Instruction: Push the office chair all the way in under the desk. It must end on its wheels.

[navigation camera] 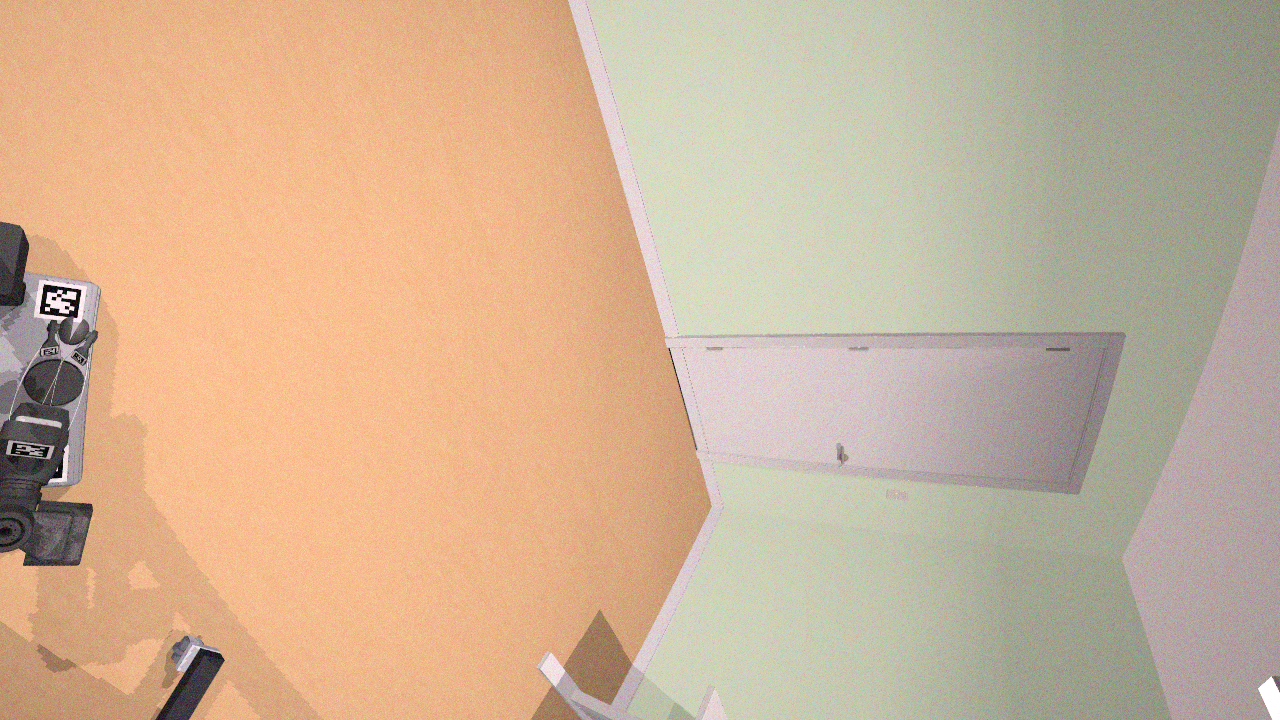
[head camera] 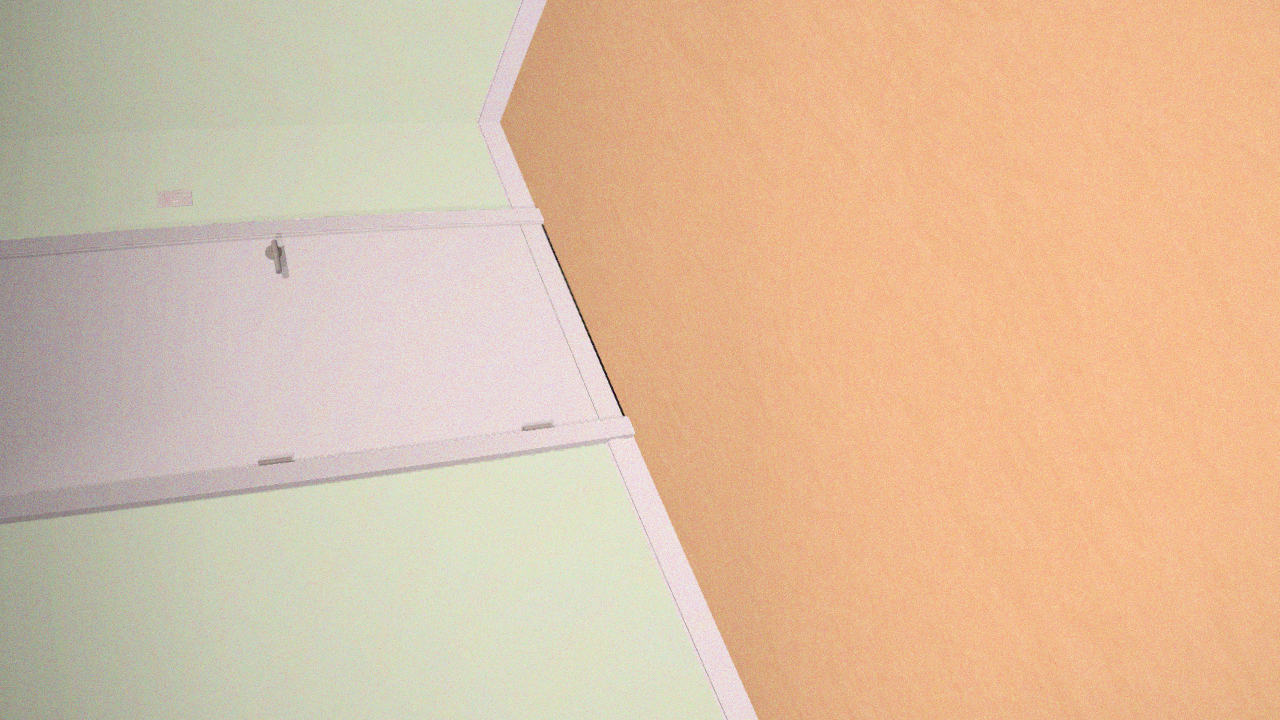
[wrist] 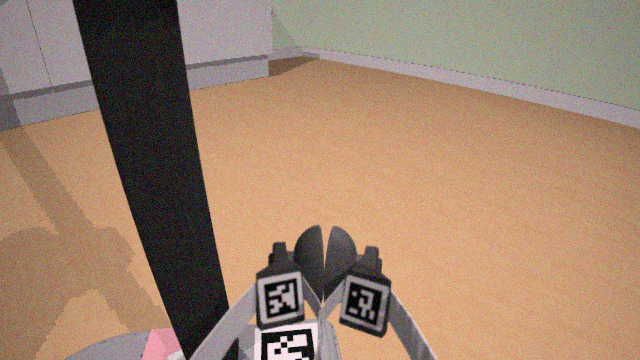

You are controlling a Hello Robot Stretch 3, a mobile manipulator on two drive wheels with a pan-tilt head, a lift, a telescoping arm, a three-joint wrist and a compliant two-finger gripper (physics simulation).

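Where they show: gripper, fingertip midpoint: [navigation camera: 78, 319] [wrist: 325, 251]; robot's base, origin of the base link: [navigation camera: 54, 378].
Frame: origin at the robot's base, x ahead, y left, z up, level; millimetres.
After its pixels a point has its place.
Part of the office chair [navigation camera: 192, 682] @(z 107, x 217, y -600 mm) shows at the lower left of the navigation view: one black base leg with a grey caster at its end. Its seat and backrest do not show. A white foot of the desk [navigation camera: 553, 669] @(z 25, x 1449, y -1136 mm) shows at the bottom edge of that view, to the right of the chair leg and near the wall. How far the chair is under the desk cannot be told. My gripper [navigation camera: 74, 331] @(z 309, x 24, y 98 mm) [wrist: 325, 251] @(z 309, x 24, y 98 mm) is shut and empty, its two dark fingertips together over my base, apart from the chair leg.
A closed white door [head camera: 313, 349] @(z 858, x 2528, y 47 mm) [navigation camera: 895, 402] @(z 1192, x 2513, y 68 mm) stands in the green wall [head camera: 402, 573] @(z 770, x 2137, y 601 mm) [navigation camera: 877, 179] @(z 1152, x 1884, y 938 mm). White cabinets [wrist: 225, 30] @(z 310, x -262, y 1919 mm) stand at the upper left of the wrist view. A black post [wrist: 155, 165] crosses that view's left side. Orange floor [head camera: 984, 358] @(z 0, x 1034, y 130 mm) [navigation camera: 358, 268] @(z 0, x 579, y 334 mm) spreads before the wall.
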